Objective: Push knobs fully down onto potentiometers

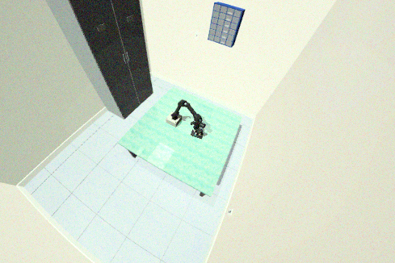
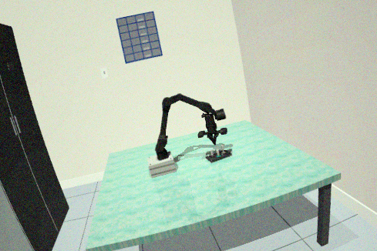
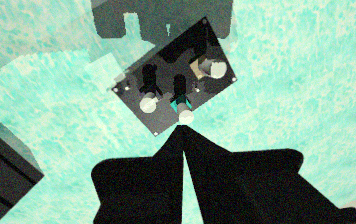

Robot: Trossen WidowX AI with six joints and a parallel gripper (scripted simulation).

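Right now my gripper tip is 10 mm short of the grey round knob, 10 mm to the left of it and 50 mm above it. The rest, counted from my gripper tip: teal potentiometer 10 mm ahead, 10 mm to the right, 60 mm below.
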